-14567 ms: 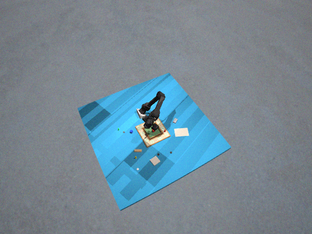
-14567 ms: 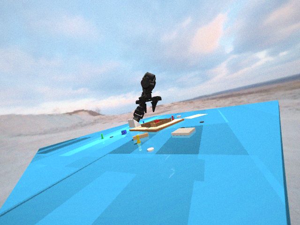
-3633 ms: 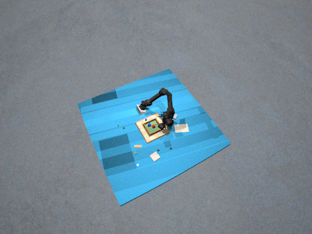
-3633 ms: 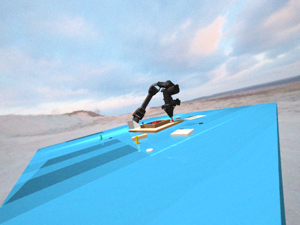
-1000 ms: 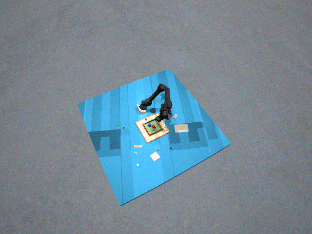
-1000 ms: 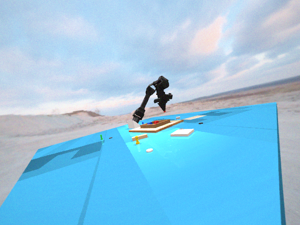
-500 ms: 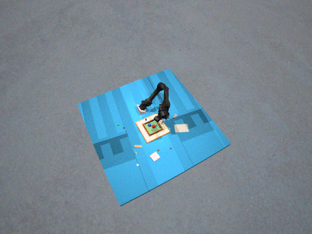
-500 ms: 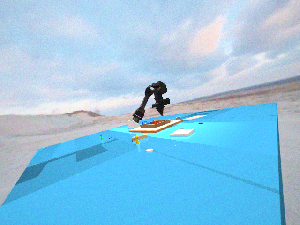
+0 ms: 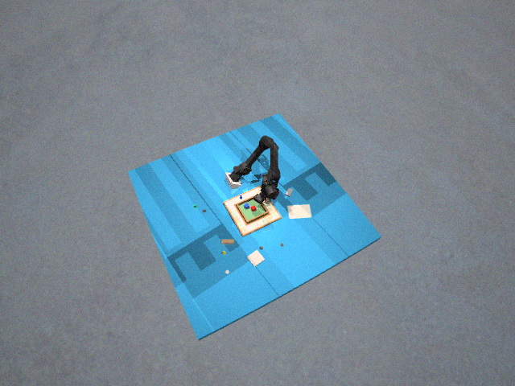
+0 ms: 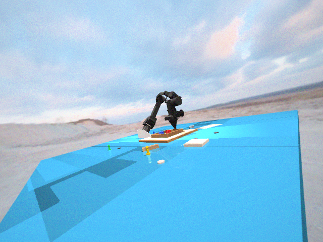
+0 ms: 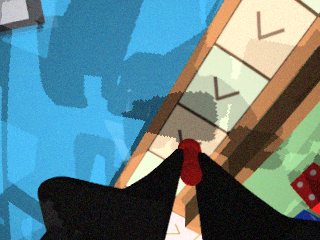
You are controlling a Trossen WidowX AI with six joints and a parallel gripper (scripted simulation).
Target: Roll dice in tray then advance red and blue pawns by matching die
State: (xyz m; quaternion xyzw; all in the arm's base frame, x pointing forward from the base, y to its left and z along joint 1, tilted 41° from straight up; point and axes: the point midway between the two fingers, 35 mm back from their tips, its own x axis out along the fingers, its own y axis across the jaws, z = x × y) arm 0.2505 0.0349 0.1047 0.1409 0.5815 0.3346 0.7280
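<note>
Now: gripper tip 1 cm below the red pawn. Round my gripper tip: green tray 1 cm ahead, 11 cm to the right, 3 cm below; blue pawn 10 cm behind, 13 cm to the right, 1 cm below; grey block 3 cm ahead, 18 cm to the left, 3 cm below.
</note>
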